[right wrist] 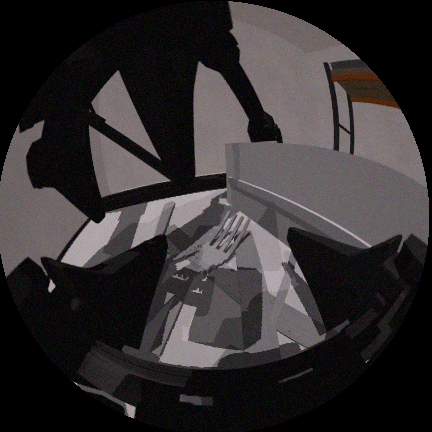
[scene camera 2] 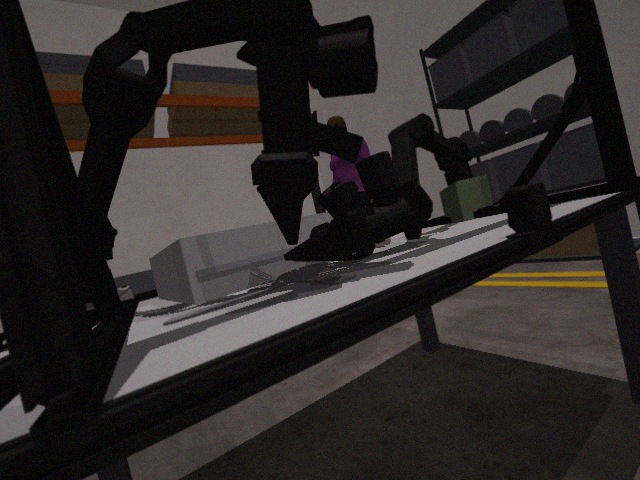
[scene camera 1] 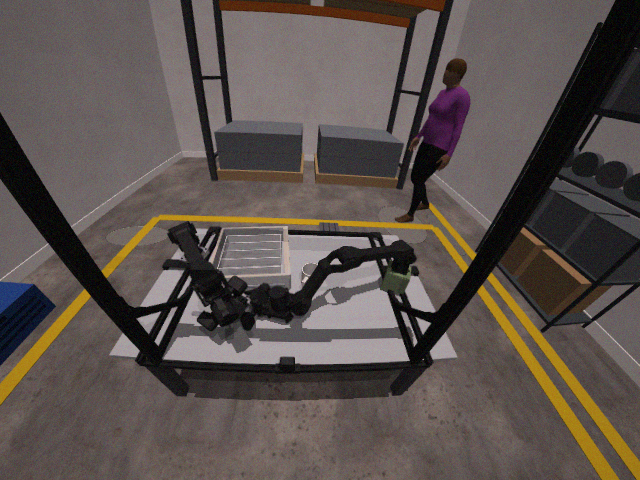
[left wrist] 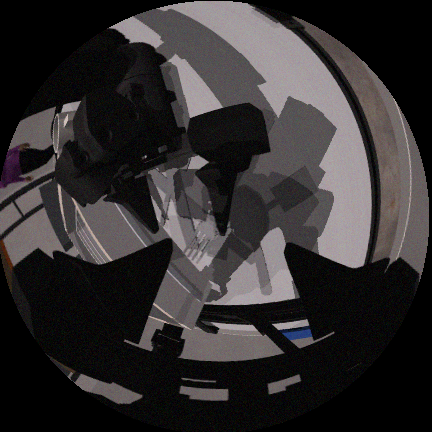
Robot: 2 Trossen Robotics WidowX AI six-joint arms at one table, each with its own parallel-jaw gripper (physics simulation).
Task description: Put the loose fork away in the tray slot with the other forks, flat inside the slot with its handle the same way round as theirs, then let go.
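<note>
The loose fork (left wrist: 197,246) (right wrist: 212,255) lies on the table beside the tray's near wall; its tines and head show, its handle is mostly in shadow. The tray (scene camera 1: 286,258) (scene camera 2: 170,273) (left wrist: 187,295) (right wrist: 325,185) has long slots divided by thin walls; the forks inside cannot be made out. My right gripper (left wrist: 184,232) (right wrist: 228,237) is open and low over the fork, its fingers apart on either side of the fork's head in the right wrist view, with nothing held. My left gripper (left wrist: 230,247) is open and empty, above the table near the right gripper.
A white mug (scene camera 1: 310,270) stands right of the tray. A green block (scene camera 1: 395,281) (scene camera 2: 467,198) is at the right arm's base. A long thin grey shape (left wrist: 265,272) (right wrist: 165,218) lies near the fork. The two arms are close together. A person (scene camera 1: 445,121) stands behind the table.
</note>
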